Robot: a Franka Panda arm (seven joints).
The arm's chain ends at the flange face. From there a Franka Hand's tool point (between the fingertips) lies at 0.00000 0.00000 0.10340 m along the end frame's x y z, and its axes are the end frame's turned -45 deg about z.
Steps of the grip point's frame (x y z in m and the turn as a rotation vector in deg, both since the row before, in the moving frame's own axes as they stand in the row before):
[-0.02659 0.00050 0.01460 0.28 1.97 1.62]
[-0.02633 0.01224 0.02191 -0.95 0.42 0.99]
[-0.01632 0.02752 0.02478 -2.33 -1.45 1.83]
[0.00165 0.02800 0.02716 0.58 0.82 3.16]
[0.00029 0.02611 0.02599 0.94 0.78 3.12]
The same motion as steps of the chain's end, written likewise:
[-0.02064 0.02200 0.01466 1.59 1.20 1.62]
[-0.01171 0.02658 0.02193 -0.37 0.97 0.99]
[0.00687 0.02616 0.02490 -2.67 0.62 1.83]
[0.02061 0.02041 0.02718 0.99 0.17 3.16]
[0.01881 0.02046 0.02601 1.22 -0.11 3.12]

